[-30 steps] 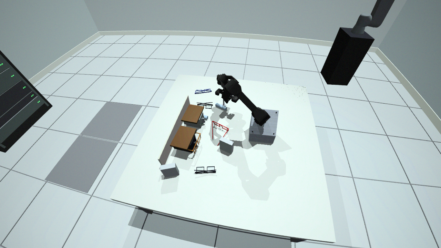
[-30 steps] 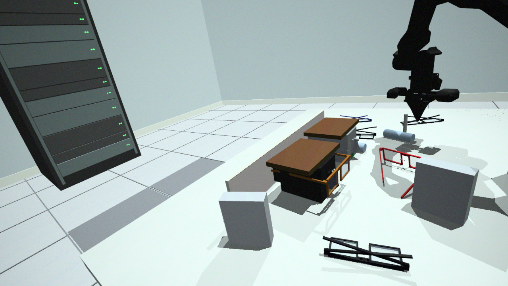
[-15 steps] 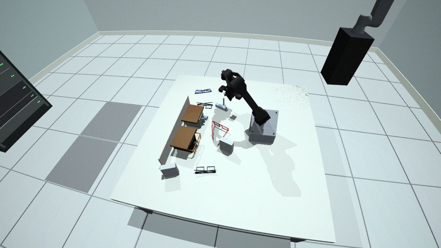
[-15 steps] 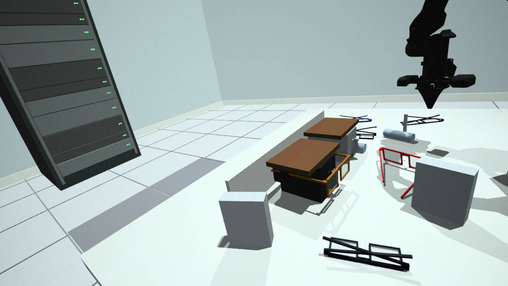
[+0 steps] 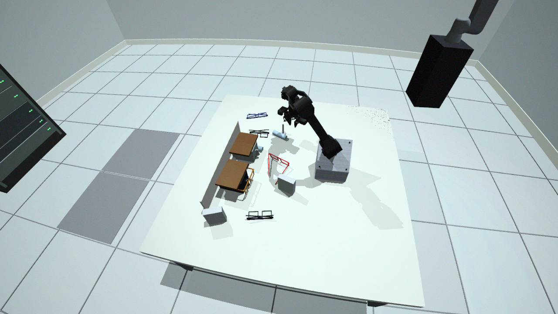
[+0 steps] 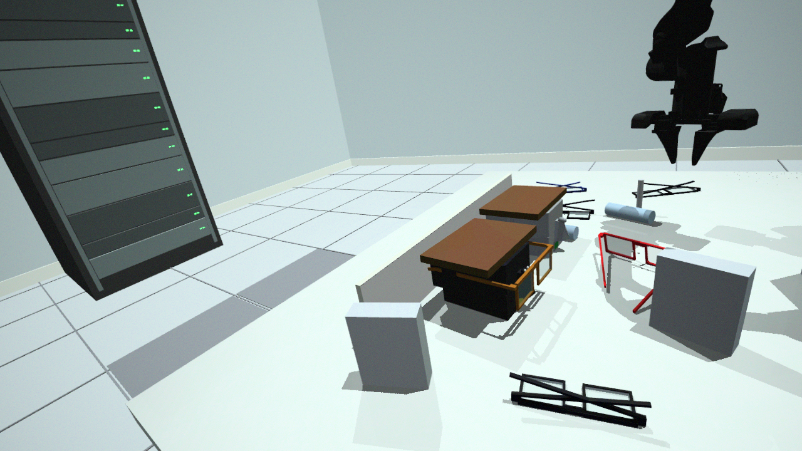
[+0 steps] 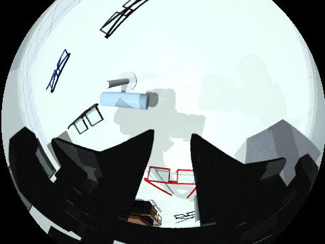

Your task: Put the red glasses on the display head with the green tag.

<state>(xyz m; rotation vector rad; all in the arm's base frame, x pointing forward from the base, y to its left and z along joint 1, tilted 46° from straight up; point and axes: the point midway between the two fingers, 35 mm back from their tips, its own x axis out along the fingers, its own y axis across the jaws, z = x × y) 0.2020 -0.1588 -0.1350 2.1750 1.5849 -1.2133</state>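
My gripper tip is 60 mm short of the grey post, 80 mm to the left of it and 110 mm above it. Also, from my gripper tip: black head 280 mm ahead, 350 mm to the left, 80 mm below; then light grey head 260 mm ahead, 130 mm to the left, 80 mm below; then low wall 400 mm ahead, 220 mm to the left, 80 mm below.
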